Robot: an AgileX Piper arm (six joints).
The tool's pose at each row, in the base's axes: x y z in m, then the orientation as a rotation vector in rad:
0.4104 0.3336 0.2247 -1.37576 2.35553 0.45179
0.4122 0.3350 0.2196 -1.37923 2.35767 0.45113
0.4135 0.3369 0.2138 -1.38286 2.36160 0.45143
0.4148 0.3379 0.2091 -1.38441 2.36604 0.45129
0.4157 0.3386 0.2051 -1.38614 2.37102 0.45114
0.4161 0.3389 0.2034 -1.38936 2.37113 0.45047
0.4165 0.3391 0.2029 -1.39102 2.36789 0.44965
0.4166 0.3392 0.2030 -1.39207 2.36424 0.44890
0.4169 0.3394 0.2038 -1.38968 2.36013 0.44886
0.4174 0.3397 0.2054 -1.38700 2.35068 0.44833
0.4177 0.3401 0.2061 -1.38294 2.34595 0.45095
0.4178 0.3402 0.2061 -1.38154 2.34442 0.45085
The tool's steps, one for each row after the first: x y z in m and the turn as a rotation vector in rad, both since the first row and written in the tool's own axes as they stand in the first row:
0.0005 -0.0014 0.0054 -0.00131 0.00345 -0.00092
0.0012 -0.0021 0.0115 -0.00377 0.00813 -0.00093
0.0021 -0.0032 0.0163 -0.00534 0.01229 0.00031
0.0030 -0.0040 0.0203 -0.00711 0.01695 0.00171
0.0034 -0.0043 0.0220 -0.00782 0.01873 -0.00002
0.0033 -0.0046 0.0226 -0.00703 0.01725 -0.00252
0.0032 -0.0047 0.0226 -0.00597 0.01515 -0.00489
0.0025 -0.0048 0.0220 -0.00407 0.01088 -0.00558
0.0013 -0.0049 0.0208 -0.00039 0.00252 -0.00869
0.0005 -0.0049 0.0204 0.00048 -0.00364 -0.00838
0.0004 -0.0050 0.0205 0.00142 -0.00546 -0.00839

